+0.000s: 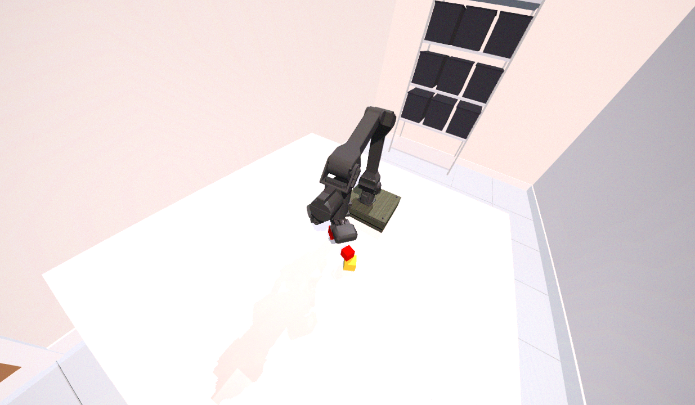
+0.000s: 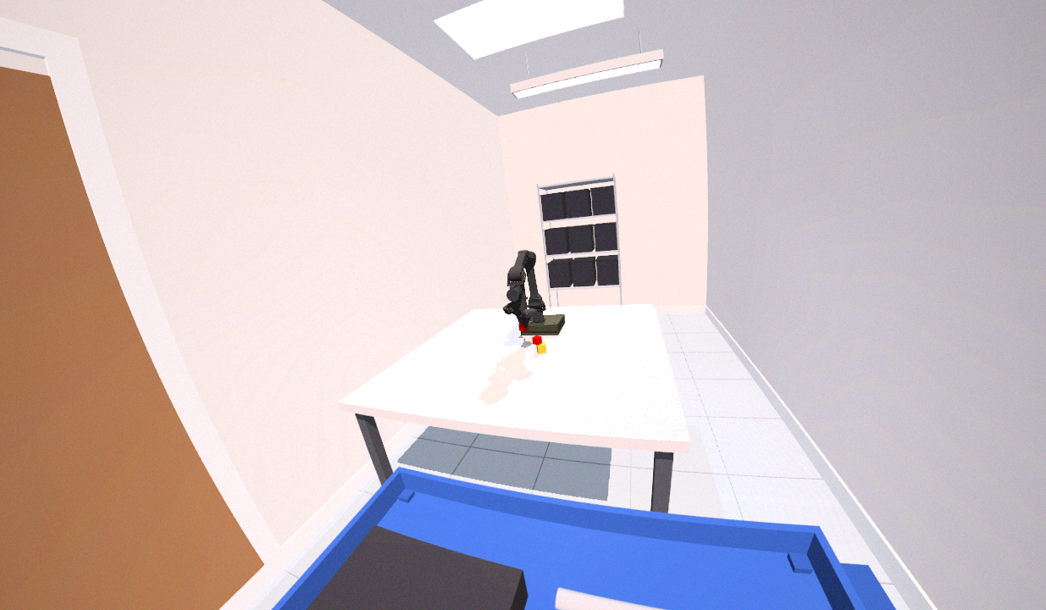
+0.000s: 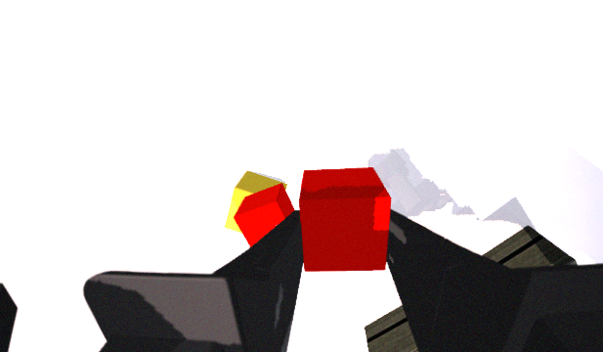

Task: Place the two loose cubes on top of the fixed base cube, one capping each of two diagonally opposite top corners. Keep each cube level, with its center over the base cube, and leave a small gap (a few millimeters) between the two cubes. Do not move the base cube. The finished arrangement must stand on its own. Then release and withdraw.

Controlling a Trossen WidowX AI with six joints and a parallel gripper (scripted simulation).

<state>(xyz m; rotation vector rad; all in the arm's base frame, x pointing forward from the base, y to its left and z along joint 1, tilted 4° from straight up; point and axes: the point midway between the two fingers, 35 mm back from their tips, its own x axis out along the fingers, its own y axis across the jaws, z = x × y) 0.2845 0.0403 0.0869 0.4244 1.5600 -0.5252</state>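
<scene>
The red cube lies 7 cm below my gripper tip and 6 cm to the left of it. Also, from my gripper tip: yellow cube (10 cm below, 8 cm to the left).
</scene>
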